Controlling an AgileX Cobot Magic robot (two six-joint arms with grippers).
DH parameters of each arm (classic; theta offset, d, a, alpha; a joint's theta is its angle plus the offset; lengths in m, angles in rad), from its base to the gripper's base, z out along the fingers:
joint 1: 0 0.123 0 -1.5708
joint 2: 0.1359 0 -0.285 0
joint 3: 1.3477 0 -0.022 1.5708
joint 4: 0 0.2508 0 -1.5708
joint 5: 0 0 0.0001 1.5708
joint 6: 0 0.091 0 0
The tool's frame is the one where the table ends.
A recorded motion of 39 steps. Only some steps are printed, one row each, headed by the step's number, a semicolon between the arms.
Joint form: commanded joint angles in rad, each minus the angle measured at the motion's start. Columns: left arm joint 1, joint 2, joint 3, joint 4, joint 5, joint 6; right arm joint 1, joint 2, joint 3, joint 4, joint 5, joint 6.
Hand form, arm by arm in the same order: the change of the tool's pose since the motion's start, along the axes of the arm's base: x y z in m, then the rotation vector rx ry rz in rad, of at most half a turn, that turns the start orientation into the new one. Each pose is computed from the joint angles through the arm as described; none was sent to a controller.
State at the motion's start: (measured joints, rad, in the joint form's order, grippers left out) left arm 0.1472 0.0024 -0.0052 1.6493 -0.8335 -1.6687; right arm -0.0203 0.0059 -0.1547 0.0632 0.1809 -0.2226
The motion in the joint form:
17: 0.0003 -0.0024 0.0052 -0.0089 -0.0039 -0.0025; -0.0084 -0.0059 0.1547 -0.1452 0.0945 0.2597
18: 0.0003 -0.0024 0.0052 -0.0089 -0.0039 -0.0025; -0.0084 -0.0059 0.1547 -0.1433 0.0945 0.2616
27: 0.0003 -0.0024 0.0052 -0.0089 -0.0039 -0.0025; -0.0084 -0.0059 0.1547 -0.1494 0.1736 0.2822
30: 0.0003 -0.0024 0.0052 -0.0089 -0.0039 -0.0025; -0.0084 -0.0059 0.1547 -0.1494 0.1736 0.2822
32: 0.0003 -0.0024 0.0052 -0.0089 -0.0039 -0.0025; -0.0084 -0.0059 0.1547 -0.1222 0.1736 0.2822
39: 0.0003 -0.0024 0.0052 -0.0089 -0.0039 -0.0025; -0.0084 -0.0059 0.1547 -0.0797 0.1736 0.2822
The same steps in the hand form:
17: -0.0002 -0.0003 -0.0010 -0.0108 0.0034 -0.0044; 0.0074 -0.0037 -0.0599 0.1223 0.2389 -0.0498
18: -0.0002 -0.0003 -0.0010 -0.0108 0.0034 -0.0044; 0.0074 -0.0036 -0.0599 0.1261 0.2388 -0.0495
27: -0.0002 -0.0003 -0.0010 -0.0108 0.0034 -0.0044; 0.0058 -0.0043 -0.0669 0.1424 0.3163 -0.0641
30: -0.0002 -0.0003 -0.0010 -0.0108 0.0034 -0.0044; 0.0058 -0.0043 -0.0669 0.1424 0.3163 -0.0641
32: -0.0002 -0.0003 -0.0010 -0.0108 0.0034 -0.0044; 0.0058 -0.0035 -0.0670 0.1689 0.3166 -0.0575
39: -0.0002 -0.0003 -0.0010 -0.0108 0.0034 -0.0044; 0.0058 -0.0021 -0.0670 0.2103 0.3171 -0.0470

